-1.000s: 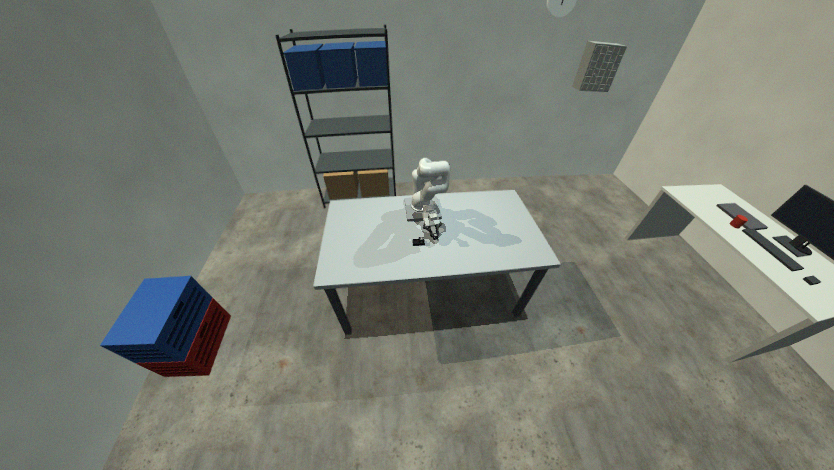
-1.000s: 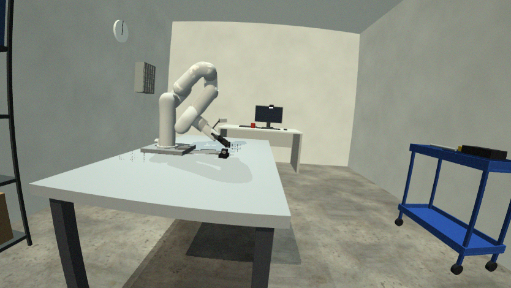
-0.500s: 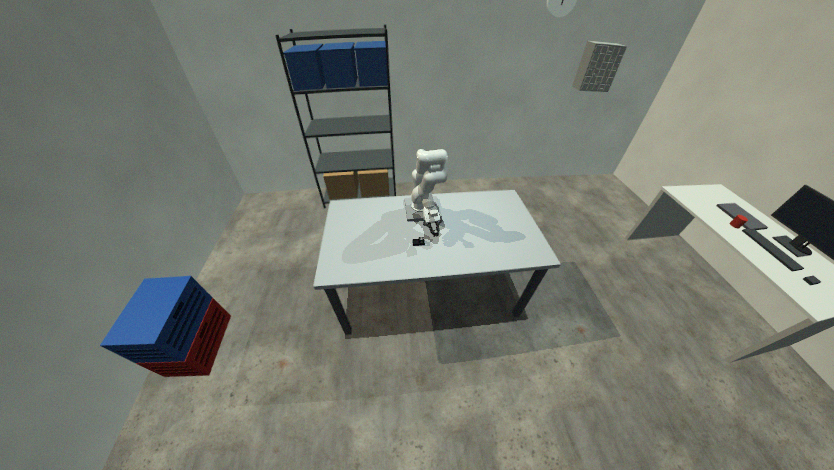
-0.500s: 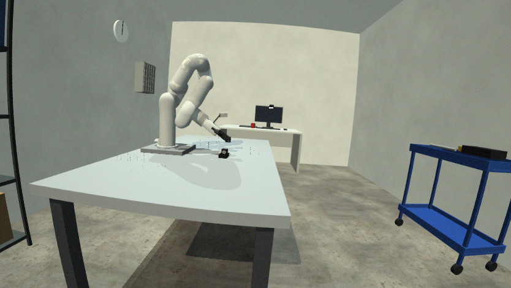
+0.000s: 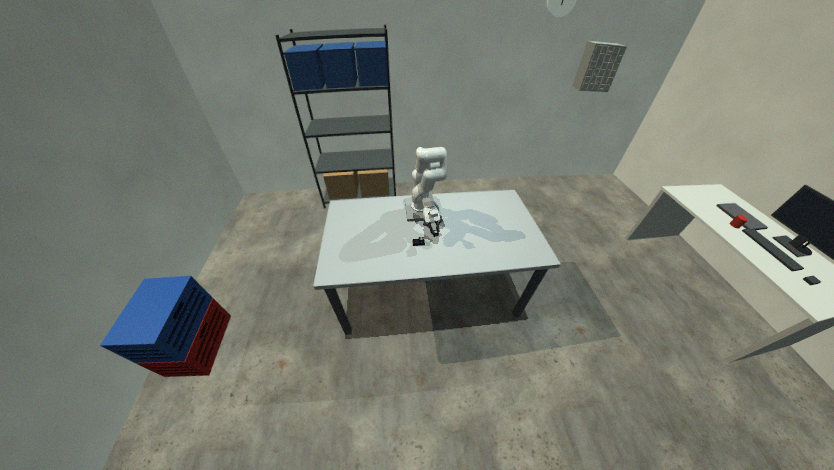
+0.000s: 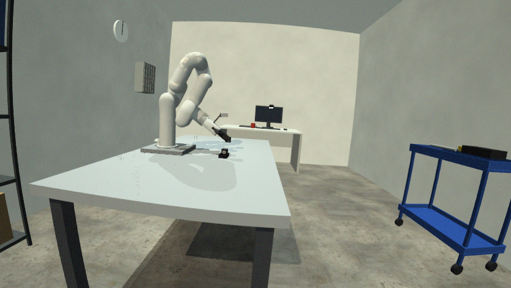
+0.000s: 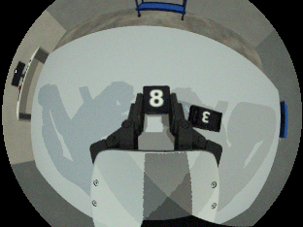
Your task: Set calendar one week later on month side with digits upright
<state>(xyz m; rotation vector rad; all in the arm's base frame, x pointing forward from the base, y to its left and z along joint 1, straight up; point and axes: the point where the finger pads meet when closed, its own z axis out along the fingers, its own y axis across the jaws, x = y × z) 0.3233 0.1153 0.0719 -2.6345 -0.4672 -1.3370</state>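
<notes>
My hand is 20 mm short of the cube, 10 mm to the right of it and 10 mm above it.
</notes>
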